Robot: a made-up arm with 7 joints.
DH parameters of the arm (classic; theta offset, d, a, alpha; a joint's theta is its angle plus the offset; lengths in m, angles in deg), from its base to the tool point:
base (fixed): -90 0.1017 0 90
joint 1: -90 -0.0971 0.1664 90
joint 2: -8.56 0 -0.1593 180
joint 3: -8.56 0.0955 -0.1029 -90
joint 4: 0 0.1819 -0.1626 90
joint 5: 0 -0.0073 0.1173 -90
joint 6: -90 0.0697 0.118 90
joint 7: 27.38 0 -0.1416 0
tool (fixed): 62.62 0.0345 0 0
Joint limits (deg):
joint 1: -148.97..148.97
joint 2: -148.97..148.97
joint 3: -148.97..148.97
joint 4: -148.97..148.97
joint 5: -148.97..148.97
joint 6: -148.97..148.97
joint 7: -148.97..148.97
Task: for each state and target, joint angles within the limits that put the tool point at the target. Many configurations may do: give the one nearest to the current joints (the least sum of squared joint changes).
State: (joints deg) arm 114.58 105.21 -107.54 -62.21 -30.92 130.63 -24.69
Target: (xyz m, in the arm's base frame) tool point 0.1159 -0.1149 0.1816
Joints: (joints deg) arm 104.29 120.56 -147.74 -83.97 -35.61 140.65 2.66
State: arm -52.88 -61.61 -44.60 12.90 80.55 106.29 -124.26
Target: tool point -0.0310 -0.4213 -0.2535
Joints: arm -91.42 -74.87 -34.03 37.05 96.79 98.12 -120.13
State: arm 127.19 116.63 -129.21 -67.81 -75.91 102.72 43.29
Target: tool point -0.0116 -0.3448 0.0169
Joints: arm 98.75 128.36 -125.93 -58.10 -103.15 99.66 52.91
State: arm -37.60 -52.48 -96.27 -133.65 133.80 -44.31 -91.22
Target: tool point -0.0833 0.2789 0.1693
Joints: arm -63.80 -49.24 -108.67 -130.25 128.11 -41.51 -95.13
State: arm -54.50 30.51 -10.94 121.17 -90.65 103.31 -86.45
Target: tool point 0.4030 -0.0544 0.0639
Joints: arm -54.38 47.21 -10.40 144.97 -69.85 126.73 -106.08
